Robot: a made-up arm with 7 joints. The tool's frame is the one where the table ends. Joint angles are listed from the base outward.
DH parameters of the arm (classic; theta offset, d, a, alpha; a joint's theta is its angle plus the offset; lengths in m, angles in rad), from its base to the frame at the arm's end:
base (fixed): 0 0 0 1.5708
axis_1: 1.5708 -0.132 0 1.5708
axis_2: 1.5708 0 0 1.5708
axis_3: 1.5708 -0.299 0 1.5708
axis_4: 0 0 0 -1.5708
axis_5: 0 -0.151 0 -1.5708
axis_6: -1.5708 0 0 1.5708
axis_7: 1.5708 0 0 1.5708
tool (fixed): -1.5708 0 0 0
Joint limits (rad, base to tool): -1.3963..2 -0.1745..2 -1.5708..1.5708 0..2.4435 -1.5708..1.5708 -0.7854..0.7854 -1.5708..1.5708
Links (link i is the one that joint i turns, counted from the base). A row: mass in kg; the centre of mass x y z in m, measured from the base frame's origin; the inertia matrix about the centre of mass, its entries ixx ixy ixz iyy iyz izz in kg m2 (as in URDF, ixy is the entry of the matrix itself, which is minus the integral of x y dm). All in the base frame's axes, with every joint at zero. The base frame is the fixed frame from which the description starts. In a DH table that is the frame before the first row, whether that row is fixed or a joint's. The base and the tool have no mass.
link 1: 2.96; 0.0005 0.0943 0.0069; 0.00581 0 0 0.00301 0 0.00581
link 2: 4.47; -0.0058 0.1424 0.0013; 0.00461 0 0 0.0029 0 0.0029
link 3: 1.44; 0.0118 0.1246 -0.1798; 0.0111 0 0 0.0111 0 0.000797
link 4: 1.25; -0.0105 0.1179 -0.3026; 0.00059 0 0 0.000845 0 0.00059
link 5: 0.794; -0.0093 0.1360 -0.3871; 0.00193 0 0 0.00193 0 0.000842
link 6: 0.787; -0.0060 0.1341 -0.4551; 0.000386 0 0 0.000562 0 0.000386
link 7: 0.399; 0.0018 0.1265 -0.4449; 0.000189 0 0 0.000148 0 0.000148
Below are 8 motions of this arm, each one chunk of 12 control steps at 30 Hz.
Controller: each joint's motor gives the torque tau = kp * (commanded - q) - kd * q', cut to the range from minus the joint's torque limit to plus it. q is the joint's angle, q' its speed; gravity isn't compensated. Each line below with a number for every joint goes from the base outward.
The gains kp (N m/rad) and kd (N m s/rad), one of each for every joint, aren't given. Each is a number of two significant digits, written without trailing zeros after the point. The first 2 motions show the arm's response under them.
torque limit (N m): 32 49 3.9 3.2 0.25 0.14 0.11
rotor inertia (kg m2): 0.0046 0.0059 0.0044 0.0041 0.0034 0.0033 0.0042
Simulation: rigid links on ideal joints. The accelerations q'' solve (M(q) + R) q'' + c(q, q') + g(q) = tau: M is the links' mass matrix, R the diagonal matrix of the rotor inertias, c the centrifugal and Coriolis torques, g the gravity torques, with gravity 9.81 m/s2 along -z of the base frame. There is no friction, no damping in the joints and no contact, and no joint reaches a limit. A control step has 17 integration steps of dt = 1/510 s. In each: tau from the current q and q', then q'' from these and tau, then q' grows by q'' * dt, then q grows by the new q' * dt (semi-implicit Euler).
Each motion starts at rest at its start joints. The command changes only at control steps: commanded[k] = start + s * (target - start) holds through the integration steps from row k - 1 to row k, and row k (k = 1, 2, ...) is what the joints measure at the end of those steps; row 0 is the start. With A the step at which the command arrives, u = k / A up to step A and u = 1 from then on. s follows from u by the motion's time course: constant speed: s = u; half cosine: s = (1 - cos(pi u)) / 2; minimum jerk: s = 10 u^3 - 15 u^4 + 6 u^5; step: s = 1 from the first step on.
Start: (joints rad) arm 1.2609 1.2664 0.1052 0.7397 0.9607 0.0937 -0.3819
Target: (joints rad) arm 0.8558 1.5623 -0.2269 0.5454 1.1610 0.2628 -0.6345
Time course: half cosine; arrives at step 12
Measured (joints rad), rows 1 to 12:
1: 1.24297 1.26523 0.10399 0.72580 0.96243 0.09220 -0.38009
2: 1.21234 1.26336 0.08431 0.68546 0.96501 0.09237 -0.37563
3: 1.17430 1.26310 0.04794 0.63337 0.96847 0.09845 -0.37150
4: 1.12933 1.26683 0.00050 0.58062 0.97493 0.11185 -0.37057
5: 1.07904 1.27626 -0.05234 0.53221 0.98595 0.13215 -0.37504
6: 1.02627 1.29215 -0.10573 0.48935 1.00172 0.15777 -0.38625
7: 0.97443 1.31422 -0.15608 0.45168 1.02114 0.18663 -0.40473
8: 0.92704 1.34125 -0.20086 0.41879 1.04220 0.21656 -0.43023
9: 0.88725 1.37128 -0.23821 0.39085 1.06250 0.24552 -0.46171
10: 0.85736 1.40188 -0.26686 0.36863 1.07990 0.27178 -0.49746
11: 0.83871 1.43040 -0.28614 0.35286 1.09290 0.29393 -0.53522
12: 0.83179 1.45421 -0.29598 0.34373 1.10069 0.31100 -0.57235
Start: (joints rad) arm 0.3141 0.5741 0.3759 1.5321 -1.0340 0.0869 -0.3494
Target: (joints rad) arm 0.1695 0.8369 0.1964 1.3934 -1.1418 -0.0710 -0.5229
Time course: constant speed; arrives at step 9
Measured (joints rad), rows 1 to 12:
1: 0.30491 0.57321 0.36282 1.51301 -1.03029 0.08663 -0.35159
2: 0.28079 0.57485 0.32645 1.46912 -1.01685 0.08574 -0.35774
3: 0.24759 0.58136 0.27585 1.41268 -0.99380 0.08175 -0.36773
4: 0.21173 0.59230 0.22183 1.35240 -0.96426 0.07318 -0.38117
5: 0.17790 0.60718 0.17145 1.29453 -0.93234 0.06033 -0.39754
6: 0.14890 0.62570 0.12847 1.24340 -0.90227 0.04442 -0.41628
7: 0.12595 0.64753 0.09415 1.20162 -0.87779 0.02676 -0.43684
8: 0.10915 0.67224 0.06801 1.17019 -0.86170 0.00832 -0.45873
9: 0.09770 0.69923 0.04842 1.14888 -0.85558 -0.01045 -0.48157
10: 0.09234 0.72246 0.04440 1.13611 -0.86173 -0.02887 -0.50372
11: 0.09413 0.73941 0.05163 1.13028 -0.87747 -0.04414 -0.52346
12: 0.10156 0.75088 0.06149 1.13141 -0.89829 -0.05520 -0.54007
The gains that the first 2 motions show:
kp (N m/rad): 65 120 11 8.6 0.6 0.47 0.34
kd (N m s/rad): 2.6 9.9 0.78 0.81 0.056 0.06 0.037
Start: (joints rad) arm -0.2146 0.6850 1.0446 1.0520 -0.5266 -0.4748 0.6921
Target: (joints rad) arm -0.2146 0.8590 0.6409 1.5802 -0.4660 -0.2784 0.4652
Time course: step
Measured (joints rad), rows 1 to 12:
1: -0.22796 0.70579 0.93833 1.04445 -0.49274 -0.44904 0.67984
2: -0.23686 0.73159 0.78798 1.06538 -0.44076 -0.40491 0.65020
3: -0.23363 0.74808 0.67058 1.12650 -0.39308 -0.36063 0.60931
4: -0.22201 0.75848 0.58679 1.19983 -0.35334 -0.32524 0.56228
5: -0.20837 0.76532 0.52931 1.26807 -0.32142 -0.30177 0.51360
6: -0.19858 0.77002 0.49269 1.32475 -0.29678 -0.28918 0.46709
7: -0.19542 0.77342 0.47232 1.36697 -0.27923 -0.28459 0.42582
8: -0.19845 0.77593 0.46361 1.39396 -0.26852 -0.28451 0.39196
9: -0.20530 0.77767 0.46212 1.40691 -0.26394 -0.28573 0.36671
10: -0.21309 0.77872 0.46418 1.40870 -0.26421 -0.28598 0.35026
11: -0.21961 0.77917 0.46726 1.40320 -0.26768 -0.28411 0.34196
12: -0.22377 0.77918 0.46996 1.39428 -0.27264 -0.28005 0.34055

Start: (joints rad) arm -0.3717 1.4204 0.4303 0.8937 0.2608 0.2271 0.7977
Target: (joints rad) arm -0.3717 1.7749 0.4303 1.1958 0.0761 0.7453 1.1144
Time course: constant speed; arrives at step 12
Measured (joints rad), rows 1 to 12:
1: -0.37150 1.41329 0.41303 0.89749 0.26549 0.22820 0.79743
2: -0.37835 1.40309 0.36829 0.90292 0.28529 0.23333 0.79602
3: -0.38750 1.39707 0.31292 0.90947 0.31805 0.24591 0.79384
4: -0.39521 1.39810 0.26323 0.91995 0.35711 0.26709 0.79210
5: -0.40013 1.40734 0.22729 0.93612 0.39545 0.29614 0.79241
6: -0.40229 1.42461 0.20672 0.95818 0.42695 0.33120 0.79636
7: -0.40254 1.44873 0.19947 0.98514 0.44728 0.37008 0.80518
8: -0.40196 1.47793 0.20183 1.01539 0.45425 0.41092 0.81959
9: -0.40145 1.51037 0.20979 1.04729 0.44776 0.45248 0.83967
10: -0.40153 1.54442 0.21977 1.07968 0.42941 0.49419 0.86495
11: -0.40240 1.57881 0.22911 1.11194 0.40199 0.53599 0.89453
12: -0.40405 1.61277 0.23618 1.14393 0.36879 0.57804 0.92723

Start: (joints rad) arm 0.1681 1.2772 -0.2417 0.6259 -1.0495 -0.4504 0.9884
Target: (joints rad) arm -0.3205 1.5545 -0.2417 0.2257 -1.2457 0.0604 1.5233
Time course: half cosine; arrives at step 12
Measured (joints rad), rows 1 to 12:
1: 0.16356 1.26613 -0.24661 0.61977 -1.04814 -0.44906 0.98828
2: 0.14357 1.24673 -0.27037 0.61492 -1.04128 -0.44657 0.98839
3: 0.10831 1.22941 -0.30545 0.61419 -1.03517 -0.44515 0.99096
4: 0.06145 1.21984 -0.34066 0.61399 -1.03683 -0.44415 0.99903
5: 0.00626 1.22077 -0.36900 0.60931 -1.04989 -0.44060 1.01551
6: -0.05426 1.23258 -0.38762 0.59539 -1.07478 -0.43084 1.04267
7: -0.11674 1.25385 -0.39633 0.56929 -1.10966 -0.41188 1.08160
8: -0.17710 1.28212 -0.39609 0.53108 -1.15155 -0.38224 1.13209
9: -0.23076 1.31452 -0.38806 0.48408 -1.19711 -0.34215 1.19255
10: -0.27351 1.34815 -0.37350 0.43422 -1.24305 -0.29337 1.26016
11: -0.30244 1.38023 -0.35435 0.38840 -1.28611 -0.23887 1.33111
12: -0.31635 1.40797 -0.33358 0.35243 -1.32307 -0.18252 1.40088

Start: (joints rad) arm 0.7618 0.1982 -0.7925 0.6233 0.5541 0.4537 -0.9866
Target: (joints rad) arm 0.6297 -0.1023 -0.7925 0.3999 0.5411 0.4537 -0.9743
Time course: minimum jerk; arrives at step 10
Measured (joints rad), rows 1 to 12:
1: 0.75277 0.19540 -0.79354 0.61198 0.55257 0.44784 -0.98832
2: 0.72875 0.18888 -0.79931 0.58680 0.55043 0.43613 -0.99323
3: 0.69418 0.17676 -0.80715 0.54778 0.54777 0.42379 -1.00065
4: 0.65353 0.15636 -0.81436 0.49478 0.54390 0.41388 -1.01004
5: 0.61039 0.12654 -0.82017 0.43230 0.53894 0.40785 -1.02103
6: 0.56753 0.08845 -0.82506 0.36833 0.53442 0.40600 -1.03322
7: 0.52726 0.04538 -0.82956 0.31157 0.53287 0.40789 -1.04590
8: 0.49202 0.00206 -0.83372 0.26871 0.53704 0.41265 -1.05803
9: 0.46457 -0.03642 -0.83721 0.24263 0.54880 0.41917 -1.06841
10: 0.44759 -0.06626 -0.83973 0.23152 0.56793 0.42618 -1.07604
11: 0.44283 -0.08638 -0.84079 0.22947 0.59116 0.43226 -1.08043
12: 0.44991 -0.09783 -0.83991 0.23132 0.61315 0.43634 -1.08172

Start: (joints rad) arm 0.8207 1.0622 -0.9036 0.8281 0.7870 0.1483 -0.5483
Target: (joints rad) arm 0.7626 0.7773 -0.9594 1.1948 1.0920 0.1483 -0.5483
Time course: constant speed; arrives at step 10
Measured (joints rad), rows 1 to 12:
1: 0.80765 1.05106 -0.90464 0.81719 0.78713 0.14563 -0.54872
2: 0.78010 1.02757 -0.92640 0.80491 0.79562 0.14167 -0.55131
3: 0.74744 0.99685 -0.96408 0.80282 0.81541 0.14063 -0.55657
4: 0.71637 0.96222 -1.00661 0.81418 0.84589 0.14362 -0.56427
5: 0.69084 0.92638 -1.04585 0.83836 0.88498 0.14950 -0.57378
6: 0.67239 0.89114 -1.07757 0.87229 0.92970 0.15632 -0.58425
7: 0.66077 0.85743 -1.10052 0.91194 0.97667 0.16226 -0.59474
8: 0.65464 0.82564 -1.11518 0.95358 1.02265 0.16617 -0.60439
9: 0.65221 0.79575 -1.12298 0.99440 1.06495 0.16765 -0.61252
10: 0.65168 0.76756 -1.12579 1.03272 1.10177 0.16685 -0.61865
11: 0.65252 0.74427 -1.12843 1.06878 1.13312 0.16349 -0.62300
12: 0.65406 0.72823 -1.13085 1.09913 1.15803 0.15836 -0.62554

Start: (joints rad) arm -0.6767 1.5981 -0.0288 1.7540 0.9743 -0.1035 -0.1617
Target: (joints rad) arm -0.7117 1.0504 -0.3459 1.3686 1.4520 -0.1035 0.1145
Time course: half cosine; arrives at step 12
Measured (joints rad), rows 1 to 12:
1: -0.68089 1.58651 -0.03123 1.75152 0.97175 -0.10696 -0.16330
2: -0.68671 1.56311 -0.05403 1.74374 0.97173 -0.11571 -0.16720
3: -0.69190 1.53069 -0.09031 1.72799 0.97991 -0.12521 -0.17122
4: -0.69490 1.48895 -0.13070 1.70209 0.99863 -0.13261 -0.17298
5: -0.69551 1.43828 -0.17041 1.66544 1.02826 -0.13721 -0.17040
6: -0.69434 1.38001 -0.20851 1.61906 1.06791 -0.13956 -0.16203
7: -0.69221 1.31632 -0.24598 1.56548 1.11603 -0.14055 -0.14724
8: -0.68992 1.25003 -0.28418 1.50844 1.17067 -0.14094 -0.12622
9: -0.68804 1.18446 -0.32370 1.45261 1.22956 -0.14109 -0.09992
10: -0.68694 1.12324 -0.36389 1.40301 1.29002 -0.14098 -0.06992
11: -0.68668 1.07003 -0.40270 1.36423 1.34892 -0.14034 -0.03827
12: -0.68698 1.02828 -0.43705 1.33953 1.40279 -0.13887 -0.00726

